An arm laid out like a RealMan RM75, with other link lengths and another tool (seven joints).
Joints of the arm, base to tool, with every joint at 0 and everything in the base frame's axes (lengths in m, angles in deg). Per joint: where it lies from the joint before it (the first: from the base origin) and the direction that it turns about. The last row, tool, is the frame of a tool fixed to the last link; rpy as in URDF.
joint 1: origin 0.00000 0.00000 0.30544 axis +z
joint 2: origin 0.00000 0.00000 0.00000 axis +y
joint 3: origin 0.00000 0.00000 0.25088 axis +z
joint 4: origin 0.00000 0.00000 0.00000 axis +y
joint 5: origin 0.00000 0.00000 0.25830 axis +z
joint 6: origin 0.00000 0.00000 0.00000 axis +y
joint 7: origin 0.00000 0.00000 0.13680 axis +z
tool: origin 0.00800 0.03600 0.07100 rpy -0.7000 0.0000 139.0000
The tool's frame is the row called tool.
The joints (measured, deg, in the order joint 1, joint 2, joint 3, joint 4, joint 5, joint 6, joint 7), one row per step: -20.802 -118.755 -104.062 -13.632 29.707 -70.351 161.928; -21.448 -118.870 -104.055 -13.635 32.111 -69.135 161.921; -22.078 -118.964 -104.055 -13.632 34.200 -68.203 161.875; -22.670 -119.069 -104.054 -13.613 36.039 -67.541 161.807; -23.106 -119.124 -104.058 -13.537 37.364 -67.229 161.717; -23.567 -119.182 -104.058 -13.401 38.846 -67.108 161.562; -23.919 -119.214 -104.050 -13.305 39.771 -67.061 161.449
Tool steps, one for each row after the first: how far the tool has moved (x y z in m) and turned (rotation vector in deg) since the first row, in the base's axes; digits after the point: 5 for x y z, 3 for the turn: 0.00217 0.00030 -0.00980 -2.101 1.631 -0.568; 0.00462 0.00054 -0.01790 -3.866 3.019 -1.231; 0.00743 0.00049 -0.02491 -5.382 4.169 -1.977; 0.00957 0.00006 -0.02967 -6.464 4.923 -2.604; 0.01222 -0.00109 -0.03477 -7.672 5.633 -3.423; 0.01429 -0.00162 -0.03791 -8.431 6.066 -4.012
